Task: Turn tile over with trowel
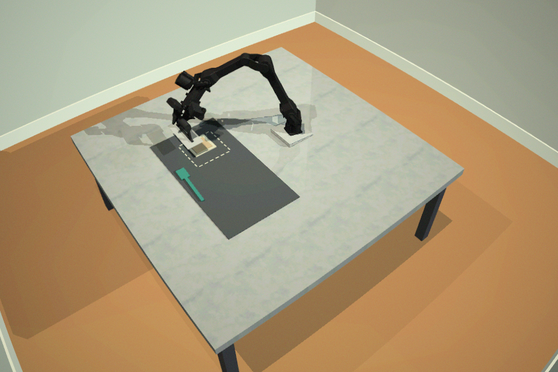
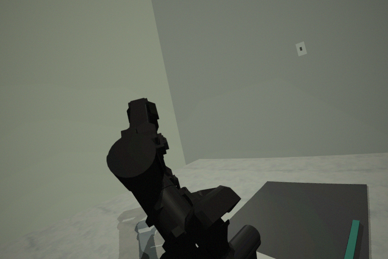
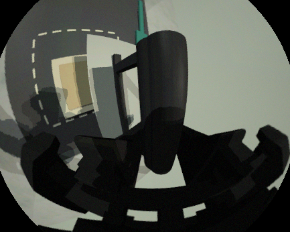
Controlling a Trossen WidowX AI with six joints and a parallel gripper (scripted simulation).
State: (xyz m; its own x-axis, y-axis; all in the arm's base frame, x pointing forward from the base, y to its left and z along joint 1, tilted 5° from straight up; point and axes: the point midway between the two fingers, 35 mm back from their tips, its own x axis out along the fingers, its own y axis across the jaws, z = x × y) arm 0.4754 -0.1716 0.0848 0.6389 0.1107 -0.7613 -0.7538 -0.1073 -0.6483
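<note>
Right now my gripper tip is 24 cm to the right of the teal trowel, 10 cm above it and 4 cm short of it. Also, from my gripper tip: cream tile: 11 cm below, 8 cm behind, 6 cm to the left; dark mat: 24 cm to the left, 13 cm below, 10 cm behind.
</note>
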